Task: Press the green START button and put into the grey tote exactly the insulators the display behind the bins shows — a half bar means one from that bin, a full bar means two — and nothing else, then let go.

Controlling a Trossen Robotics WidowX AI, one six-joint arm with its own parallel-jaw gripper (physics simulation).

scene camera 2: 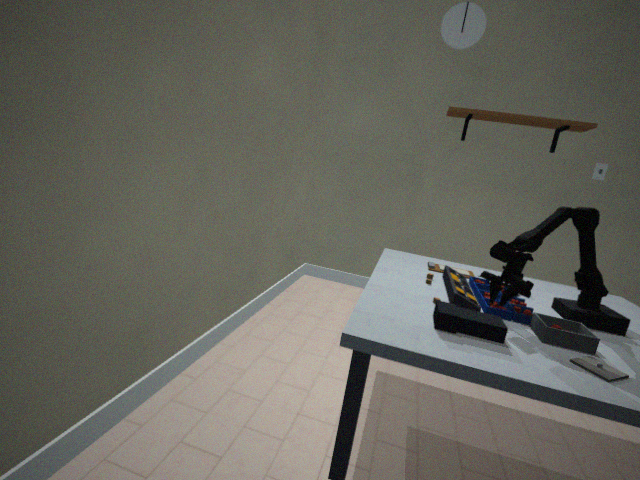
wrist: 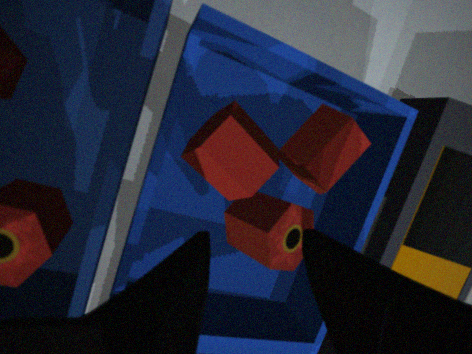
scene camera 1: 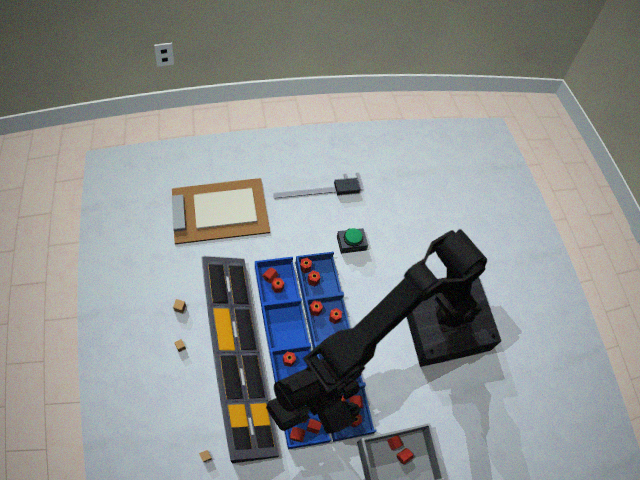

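Observation:
My gripper [scene camera 2: 497,303] [wrist: 256,241] is open and empty, low in the end bin of the row beside the display. In the wrist view, a tilted red insulator [wrist: 267,235] sits at the fingertips; the right tip overlaps its edge, contact unclear. Two more insulators [wrist: 237,157] [wrist: 327,150] lie beyond it. The display [scene camera 1: 221,361] shows one full orange bar [scene camera 1: 224,329] in its second panel and two half bars [scene camera 1: 238,415] [scene camera 1: 260,414] in its bottom panel. The grey tote [scene camera 1: 364,458] [scene camera 2: 563,338] holds two red insulators [scene camera 1: 395,442] [scene camera 1: 405,455]. The green START button [scene camera 1: 353,236] stands behind the bins.
Other blue bins [scene camera 1: 283,303] hold red insulators; one bin [scene camera 1: 286,328] is empty. Small wooden cubes [scene camera 1: 179,305] [scene camera 1: 205,455], a clipboard [scene camera 1: 224,208] and a caliper [scene camera 1: 347,186] lie around them. A black box [scene camera 2: 467,322] and a flat plate [scene camera 2: 599,368] are near the table edge.

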